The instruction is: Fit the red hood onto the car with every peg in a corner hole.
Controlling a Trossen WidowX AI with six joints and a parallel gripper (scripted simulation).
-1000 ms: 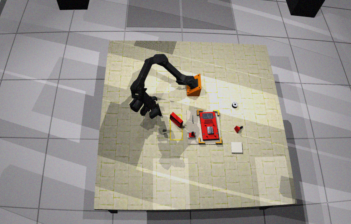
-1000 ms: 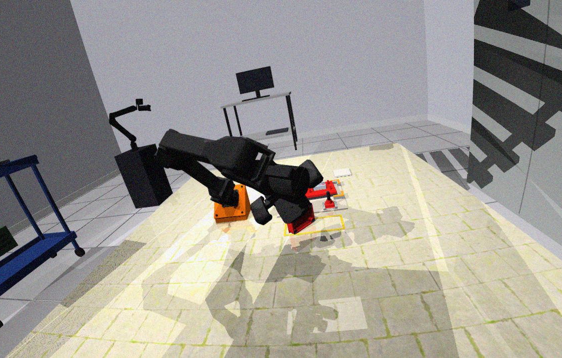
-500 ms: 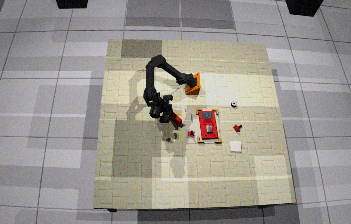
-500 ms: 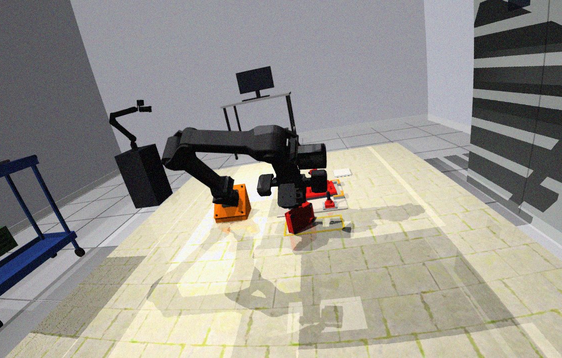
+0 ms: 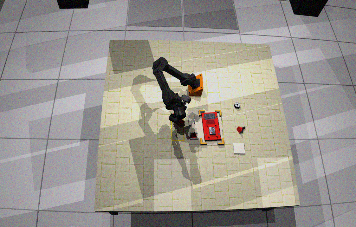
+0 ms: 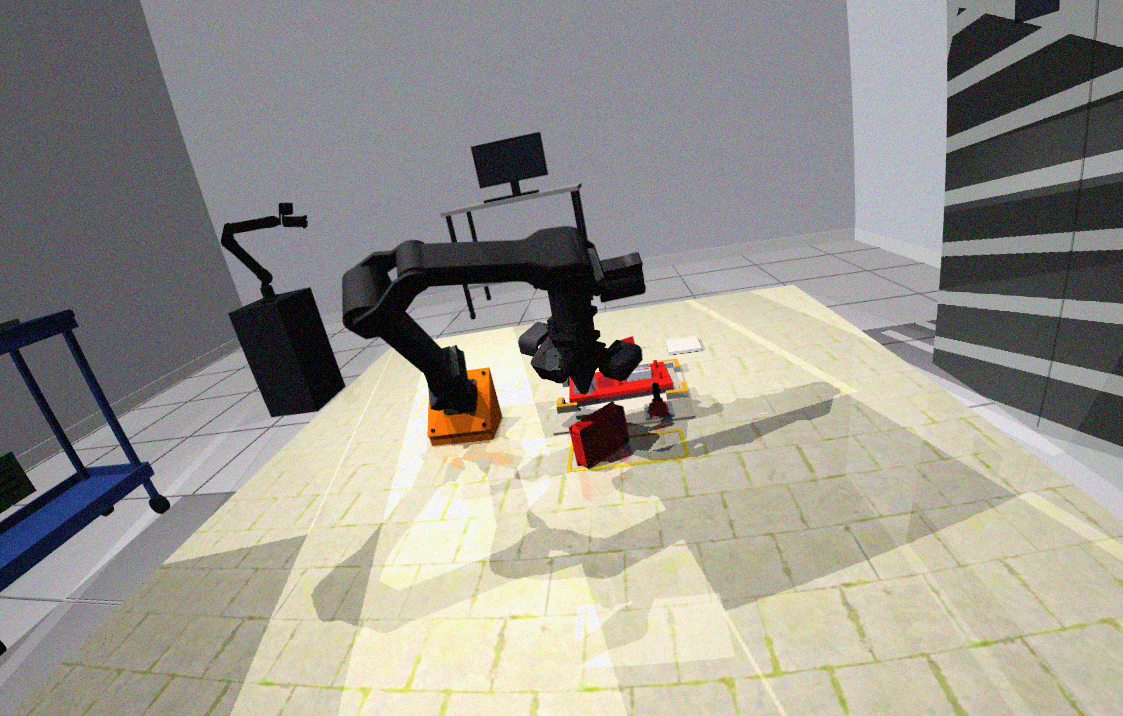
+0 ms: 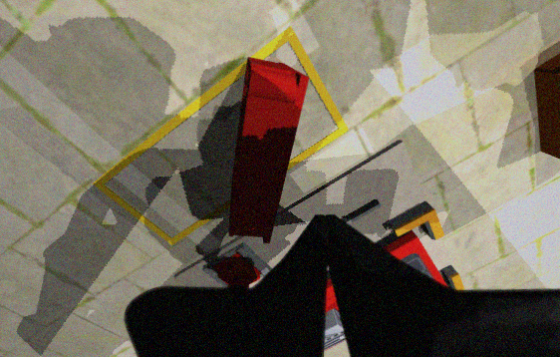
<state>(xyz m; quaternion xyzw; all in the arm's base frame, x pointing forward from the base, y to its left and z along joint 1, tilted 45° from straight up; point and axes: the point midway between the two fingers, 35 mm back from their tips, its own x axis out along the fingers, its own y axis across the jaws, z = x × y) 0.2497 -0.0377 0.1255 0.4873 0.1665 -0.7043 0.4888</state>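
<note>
The red hood lies 1 cm ahead of my gripper tip, 2 cm to the right of it and 7 cm below it. From my gripper tip the other things lie so: white plate (20 cm ahead, 38 cm to the left, 10 cm below); wheel (12 cm behind, 40 cm to the left, 9 cm below); grey engine block (9 cm ahead, 21 cm to the left, 8 cm below).
</note>
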